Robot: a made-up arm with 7 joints.
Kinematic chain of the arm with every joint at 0, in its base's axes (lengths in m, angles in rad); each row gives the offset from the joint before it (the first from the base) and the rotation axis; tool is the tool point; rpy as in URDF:
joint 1: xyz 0.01 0 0.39 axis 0 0.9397 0.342
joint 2: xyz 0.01 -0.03 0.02 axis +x
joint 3: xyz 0 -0.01 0.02 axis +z
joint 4: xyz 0 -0.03 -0.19 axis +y
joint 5: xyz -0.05 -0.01 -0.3 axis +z
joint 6: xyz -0.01 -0.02 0 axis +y
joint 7: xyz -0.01 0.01 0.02 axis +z
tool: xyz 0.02 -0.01 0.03 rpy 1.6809 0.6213 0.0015
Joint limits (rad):
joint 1: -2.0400..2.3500
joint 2: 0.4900..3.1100
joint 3: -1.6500..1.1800
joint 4: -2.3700..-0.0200
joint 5: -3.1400..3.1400
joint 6: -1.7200..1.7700
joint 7: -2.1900..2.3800
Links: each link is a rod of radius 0.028 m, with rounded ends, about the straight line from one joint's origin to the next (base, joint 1, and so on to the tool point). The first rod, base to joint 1, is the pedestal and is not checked.
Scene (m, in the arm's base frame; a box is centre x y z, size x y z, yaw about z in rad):
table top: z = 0
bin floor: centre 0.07 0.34 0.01 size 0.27 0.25 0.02 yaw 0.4
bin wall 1: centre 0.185 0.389 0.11 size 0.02 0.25 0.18 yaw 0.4
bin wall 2: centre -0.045 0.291 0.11 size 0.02 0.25 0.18 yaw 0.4
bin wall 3: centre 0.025 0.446 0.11 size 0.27 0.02 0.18 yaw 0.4
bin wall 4: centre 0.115 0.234 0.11 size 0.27 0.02 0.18 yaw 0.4
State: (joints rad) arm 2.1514 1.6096 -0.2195 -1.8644 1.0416 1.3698 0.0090
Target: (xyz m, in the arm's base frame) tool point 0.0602 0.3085 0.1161
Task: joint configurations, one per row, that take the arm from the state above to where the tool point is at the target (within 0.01 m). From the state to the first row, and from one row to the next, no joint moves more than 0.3 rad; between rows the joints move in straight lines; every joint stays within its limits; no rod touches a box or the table.
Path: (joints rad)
1: 2.1162 1.4831 0.0388 -1.7013 1.1888 1.2146 0.1689
2: 2.0810 1.3566 0.2970 -1.5383 1.3360 1.0594 0.3288
3: 2.0458 1.2301 0.5553 -1.3752 1.4831 0.9042 0.4887
4: 2.0106 1.1036 0.8136 -1.2122 1.6303 0.7489 0.6487
5: 2.0033 1.1436 0.9162 -1.3634 1.4836 0.9183 0.4445
6: 1.9959 1.1835 1.0188 -1.5145 1.3368 1.0877 0.2402
7: 1.9885 1.2234 1.1214 -1.6657 1.1901 1.2571 0.0360
8: 1.9970 1.5008 0.9204 -1.5782 1.1785 1.3853 0.0593
9: 2.0054 1.7782 0.7195 -1.4907 1.1670 1.5136 0.0826
10: 2.0139 2.0556 0.5185 -1.4032 1.1554 1.6418 0.1059
11: 2.0223 2.3330 0.3175 -1.3157 1.1439 1.7700 0.1292

